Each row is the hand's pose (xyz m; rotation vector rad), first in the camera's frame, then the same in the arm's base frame.
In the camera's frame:
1: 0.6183 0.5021 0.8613 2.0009 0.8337 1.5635
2: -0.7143 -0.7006 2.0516 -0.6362 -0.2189 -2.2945
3: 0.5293 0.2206 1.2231 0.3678 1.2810 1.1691
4: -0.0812 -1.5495 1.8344 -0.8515 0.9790 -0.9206
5: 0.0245 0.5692 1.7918 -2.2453 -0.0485 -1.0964
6: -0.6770 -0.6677 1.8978 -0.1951 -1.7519 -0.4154
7: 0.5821 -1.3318 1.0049 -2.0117 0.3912 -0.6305
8: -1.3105 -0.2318 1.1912 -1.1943 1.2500 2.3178
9: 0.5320 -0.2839 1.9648 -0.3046 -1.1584 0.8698
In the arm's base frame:
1: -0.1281 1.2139 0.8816 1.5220 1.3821 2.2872
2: -0.6513 -0.7717 1.5316 -0.0714 -0.3821 -1.7193
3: -0.1109 0.8629 1.1892 -0.1992 1.0557 1.7981
4: 0.4042 -1.0046 1.5450 -0.8099 0.3962 -0.3918
5: -0.8500 0.7068 1.5484 -1.6989 -0.7958 -1.0340
6: -0.6041 -0.6900 1.4004 0.5791 -1.9850 -0.0562
7: 0.9692 -0.2583 0.9979 -1.7234 -0.4338 -0.4806
8: -1.1520 -0.5716 0.5193 1.9650 -0.5874 -2.2416
9: 0.0129 0.3094 1.8841 0.0618 -1.6666 1.3613

